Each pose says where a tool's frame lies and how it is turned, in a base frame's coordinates. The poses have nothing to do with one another.
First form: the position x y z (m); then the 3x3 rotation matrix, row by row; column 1 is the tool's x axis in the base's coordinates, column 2 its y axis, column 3 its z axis. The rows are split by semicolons.
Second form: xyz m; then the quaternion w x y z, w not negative. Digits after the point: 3 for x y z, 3 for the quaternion. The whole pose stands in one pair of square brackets.
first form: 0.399 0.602 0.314; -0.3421 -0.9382 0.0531; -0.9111 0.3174 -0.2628; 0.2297 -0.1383 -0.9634
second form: [0.399 0.602 0.314 0.055 0.571 -0.810 0.124]
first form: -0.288 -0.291 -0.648; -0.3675 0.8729 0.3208; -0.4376 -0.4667 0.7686; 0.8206 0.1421 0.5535
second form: [-0.288 -0.291 -0.648 0.424 -0.369 -0.295 -0.773]
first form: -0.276 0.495 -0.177; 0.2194 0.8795 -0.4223; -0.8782 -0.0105 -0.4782; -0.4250 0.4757 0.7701
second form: [-0.276 0.495 -0.177 0.703 0.339 0.001 -0.625]
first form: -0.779 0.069 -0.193; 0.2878 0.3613 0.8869; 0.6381 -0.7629 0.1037; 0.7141 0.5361 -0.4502
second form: [-0.779 0.069 -0.193 0.137 0.791 0.316 0.506]
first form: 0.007 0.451 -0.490; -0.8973 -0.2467 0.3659; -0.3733 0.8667 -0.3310; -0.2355 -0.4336 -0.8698
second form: [0.007 0.451 -0.490 0.158 -0.163 0.953 -0.201]
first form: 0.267 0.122 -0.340; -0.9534 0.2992 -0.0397; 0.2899 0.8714 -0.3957; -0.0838 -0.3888 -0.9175
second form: [0.267 0.122 -0.340 0.011 0.152 0.967 -0.203]
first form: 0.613 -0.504 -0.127; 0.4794 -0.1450 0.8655; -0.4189 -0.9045 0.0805; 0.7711 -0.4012 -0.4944
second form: [0.613 -0.504 -0.127 0.142 -0.848 0.166 -0.482]
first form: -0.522 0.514 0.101; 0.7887 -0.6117 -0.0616; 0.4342 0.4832 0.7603; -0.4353 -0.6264 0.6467
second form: [-0.522 0.514 0.101 0.854 -0.406 0.109 0.306]
